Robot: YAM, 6 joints.
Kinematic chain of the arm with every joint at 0, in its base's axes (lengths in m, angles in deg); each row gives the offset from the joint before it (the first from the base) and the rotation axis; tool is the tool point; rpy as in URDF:
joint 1: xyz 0 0 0.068 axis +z
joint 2: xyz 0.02 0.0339 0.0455 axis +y
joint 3: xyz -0.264 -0.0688 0 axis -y
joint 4: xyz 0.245 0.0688 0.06 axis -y
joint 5: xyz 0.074 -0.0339 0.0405 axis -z
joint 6: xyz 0.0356 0 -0.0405 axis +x
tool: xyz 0 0 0 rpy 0 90 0
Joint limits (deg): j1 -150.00..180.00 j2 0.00..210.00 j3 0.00..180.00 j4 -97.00..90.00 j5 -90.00..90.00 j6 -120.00..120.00
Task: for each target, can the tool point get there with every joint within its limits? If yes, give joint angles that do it. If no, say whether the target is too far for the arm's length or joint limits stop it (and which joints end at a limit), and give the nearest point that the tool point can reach.
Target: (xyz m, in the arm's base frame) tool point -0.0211 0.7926 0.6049
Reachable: no: too far | nearest point -0.0146 0.5479 0.4493 | short by 0.290 m
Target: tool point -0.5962 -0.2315 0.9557
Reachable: no: too far | nearest point -0.3393 -0.1872 0.6191 | short by 0.426 m
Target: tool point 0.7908 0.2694 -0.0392
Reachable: no: too far | nearest point 0.6012 0.2048 -0.0017 | short by 0.204 m
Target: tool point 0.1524 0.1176 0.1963
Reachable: yes | joints 33.75 53.03 24.04 -6.27 -21.54 -32.37
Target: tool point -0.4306 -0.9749 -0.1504
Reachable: no: too far | nearest point -0.2533 -0.5734 -0.0396 | short by 0.453 m
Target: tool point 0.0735 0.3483 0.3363
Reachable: yes | joints 75.51 86.33 70.93 -3.02 -26.72 9.11
